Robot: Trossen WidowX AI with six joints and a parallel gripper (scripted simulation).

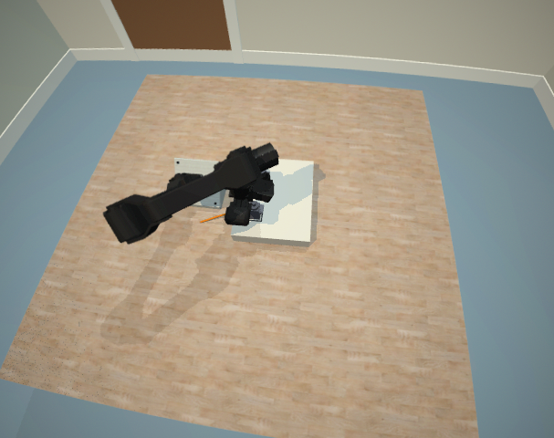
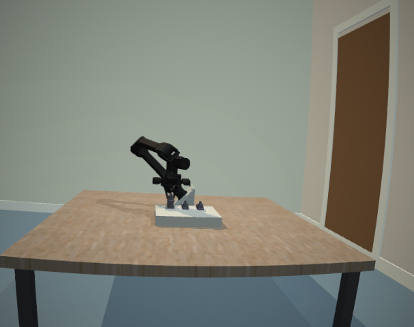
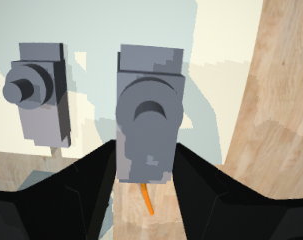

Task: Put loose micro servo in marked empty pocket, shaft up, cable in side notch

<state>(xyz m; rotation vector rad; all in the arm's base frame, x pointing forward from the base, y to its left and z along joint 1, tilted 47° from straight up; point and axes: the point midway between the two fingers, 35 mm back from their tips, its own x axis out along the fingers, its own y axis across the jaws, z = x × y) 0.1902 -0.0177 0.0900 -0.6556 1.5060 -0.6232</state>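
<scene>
The white deck lies 120 mm ahead of my gripper tip, 80 mm to the left of it and 70 mm below it.
</scene>
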